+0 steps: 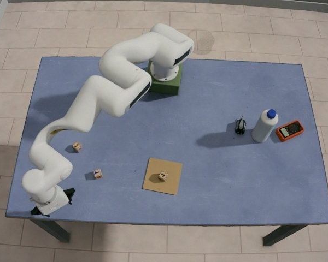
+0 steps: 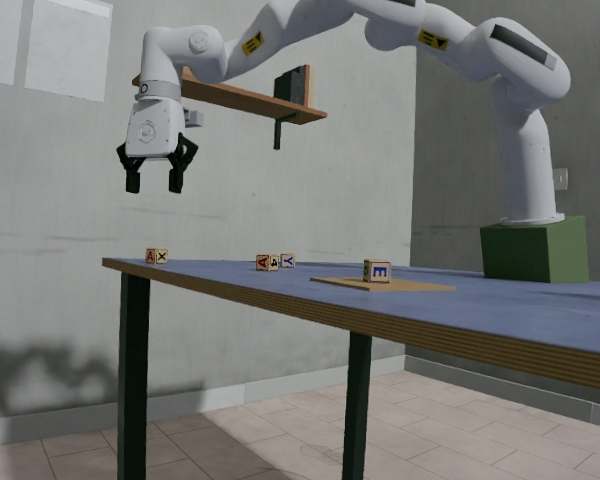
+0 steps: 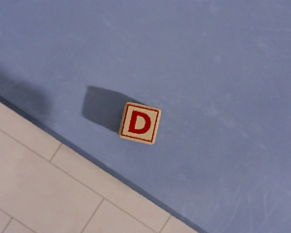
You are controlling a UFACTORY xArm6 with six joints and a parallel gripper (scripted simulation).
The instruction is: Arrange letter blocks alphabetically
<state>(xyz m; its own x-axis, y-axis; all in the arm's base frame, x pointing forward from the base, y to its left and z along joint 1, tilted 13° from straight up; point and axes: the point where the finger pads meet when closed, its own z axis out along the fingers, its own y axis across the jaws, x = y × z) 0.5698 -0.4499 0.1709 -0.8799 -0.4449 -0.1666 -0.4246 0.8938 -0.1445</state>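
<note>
Now: hand 400 mm to the right of the tan mat, 140 mm above it and 130 mm past it. The rest, counted from my hand: black object (770 mm to the left, 320 mm behind, 120 mm below); then wooden block (120 mm below, 60 mm to the right, 50 mm behind); then orange multimeter (1000 mm to the left, 270 mm behind, 120 mm below).
</note>
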